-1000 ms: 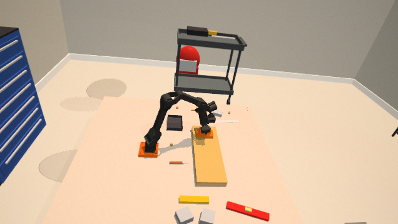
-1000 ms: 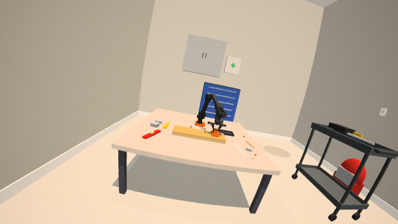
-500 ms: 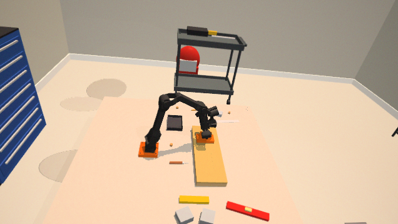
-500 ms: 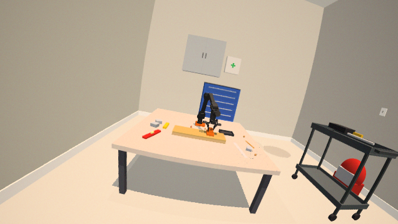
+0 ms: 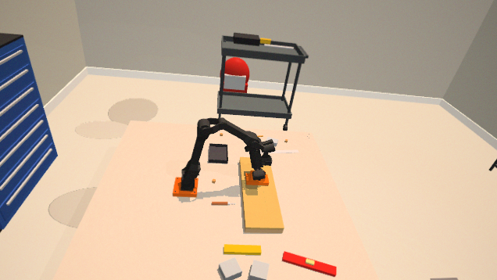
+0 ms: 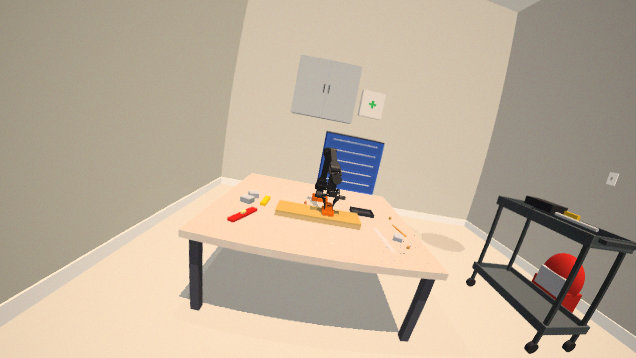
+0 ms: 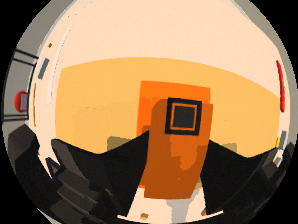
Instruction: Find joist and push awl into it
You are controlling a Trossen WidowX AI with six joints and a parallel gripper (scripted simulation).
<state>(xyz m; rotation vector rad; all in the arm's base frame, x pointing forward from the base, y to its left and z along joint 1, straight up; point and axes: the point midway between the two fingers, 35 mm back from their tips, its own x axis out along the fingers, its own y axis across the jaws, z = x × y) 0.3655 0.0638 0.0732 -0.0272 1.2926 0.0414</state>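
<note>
The dark tray is 260 mm to the left of my gripper tip, 230 mm behind it and 50 mm below it. Also, from my gripper tip: white ruler: 340 mm to the left, 150 mm ahead, 60 mm below; awl: 170 mm behind, 150 mm to the right, 60 mm below; stud finder: 20 mm above, 10 mm ahead.
</note>
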